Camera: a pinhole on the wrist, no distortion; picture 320 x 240 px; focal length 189.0 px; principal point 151.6 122.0 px. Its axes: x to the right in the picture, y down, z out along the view. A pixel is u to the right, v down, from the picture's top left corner.
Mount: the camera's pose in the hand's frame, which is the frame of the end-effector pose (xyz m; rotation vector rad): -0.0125 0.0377 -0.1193 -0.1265 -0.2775 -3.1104
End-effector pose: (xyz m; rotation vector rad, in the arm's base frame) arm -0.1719 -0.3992 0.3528 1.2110 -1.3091 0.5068
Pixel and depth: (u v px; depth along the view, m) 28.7 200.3 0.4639
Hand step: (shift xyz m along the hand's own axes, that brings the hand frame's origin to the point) 0.3293 -0.0664 0.3449
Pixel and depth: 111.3 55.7 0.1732
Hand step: 0.0366 0.1285 0.0369
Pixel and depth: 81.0 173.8 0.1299
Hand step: 0.0470 0.0261 0.0104
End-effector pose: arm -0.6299 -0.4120 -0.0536 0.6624 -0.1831 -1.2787
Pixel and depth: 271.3 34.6 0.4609
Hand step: -0.2719 0.3266 0.3192
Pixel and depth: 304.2 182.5 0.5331
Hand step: -0.3953 -0.0396 0.4690
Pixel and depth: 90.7 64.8 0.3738
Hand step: 0.1345 0.2164 0.2176
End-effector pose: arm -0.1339 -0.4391 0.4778 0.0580 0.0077 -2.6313
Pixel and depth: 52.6 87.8 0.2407
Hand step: 0.1312 0.1244 0.0988
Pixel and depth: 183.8 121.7 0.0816
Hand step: -0.0199 0.0522 -0.0381
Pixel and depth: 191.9 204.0 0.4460
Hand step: -0.0675 -0.0745 0.3601
